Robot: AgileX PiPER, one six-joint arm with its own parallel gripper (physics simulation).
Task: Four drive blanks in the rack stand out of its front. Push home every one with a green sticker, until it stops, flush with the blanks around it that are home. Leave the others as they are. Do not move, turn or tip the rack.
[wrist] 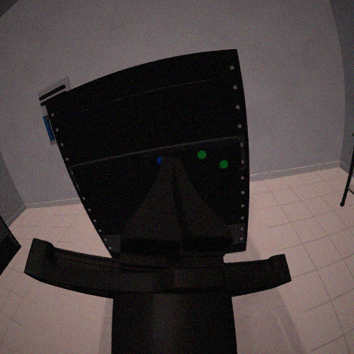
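Note:
The black rack [150, 112] fills the middle of the wrist view, seen from its front, with rows of light screw dots down both sides. Two green stickers [201, 154] [223, 164] show on its lower part, right of my fingers. A blue sticker [160, 160] shows at the left of my fingertips, partly hidden by them. The blanks are so dark that their edges, and how far each stands out, cannot be told. My gripper [168, 166] is shut, its fingertips together, in front of the rack between the blue sticker and the nearer green one. The fingers hide part of the rack's lower front.
A grey panel with a dark slot [53, 92] and a blue object [48, 128] show behind the rack's left edge. A dark object [7, 245] stands at the far left. A thin dark stand leg [347, 182] is at the far right. A wall is behind the rack.

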